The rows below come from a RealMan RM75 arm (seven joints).
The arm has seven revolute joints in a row. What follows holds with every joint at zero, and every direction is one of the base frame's. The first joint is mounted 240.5 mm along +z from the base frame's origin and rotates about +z. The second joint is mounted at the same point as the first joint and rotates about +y. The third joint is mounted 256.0 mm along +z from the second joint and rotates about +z. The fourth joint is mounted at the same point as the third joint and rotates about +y. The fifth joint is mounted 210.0 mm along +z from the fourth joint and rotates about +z. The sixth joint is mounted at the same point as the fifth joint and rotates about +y. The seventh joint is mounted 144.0 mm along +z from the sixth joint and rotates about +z. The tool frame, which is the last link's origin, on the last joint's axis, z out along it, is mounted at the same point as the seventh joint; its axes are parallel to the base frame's.
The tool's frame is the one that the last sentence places.
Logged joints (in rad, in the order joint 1, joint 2, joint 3, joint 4, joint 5, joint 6, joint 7), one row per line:
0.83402, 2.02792, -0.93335, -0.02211, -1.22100, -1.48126, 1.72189
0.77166, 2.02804, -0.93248, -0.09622, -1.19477, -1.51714, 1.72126
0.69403, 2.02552, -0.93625, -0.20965, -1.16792, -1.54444, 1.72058
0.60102, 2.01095, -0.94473, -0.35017, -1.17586, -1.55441, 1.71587
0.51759, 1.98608, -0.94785, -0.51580, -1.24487, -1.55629, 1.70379
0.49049, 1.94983, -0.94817, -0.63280, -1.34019, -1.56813, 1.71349
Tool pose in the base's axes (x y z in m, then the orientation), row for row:
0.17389, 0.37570, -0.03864, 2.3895, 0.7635, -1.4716
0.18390, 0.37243, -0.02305, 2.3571, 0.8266, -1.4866
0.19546, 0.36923, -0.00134, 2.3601, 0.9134, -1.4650
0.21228, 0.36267, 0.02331, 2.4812, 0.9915, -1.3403
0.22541, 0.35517, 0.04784, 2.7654, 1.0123, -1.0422
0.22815, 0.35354, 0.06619, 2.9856, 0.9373, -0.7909
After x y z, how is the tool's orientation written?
As angles about the fixed x, y, z axes (roll, pitch, yaw), in radians.
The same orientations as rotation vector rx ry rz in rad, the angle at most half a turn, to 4 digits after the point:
2.2698, -1.4825, -1.5064
2.2742, -1.4380, -1.5960
-2.2646, 1.3354, 1.6512
-2.2695, 1.2014, 1.6076
-2.3426, 1.0349, 1.4657
-2.4532, 0.9119, 1.3005

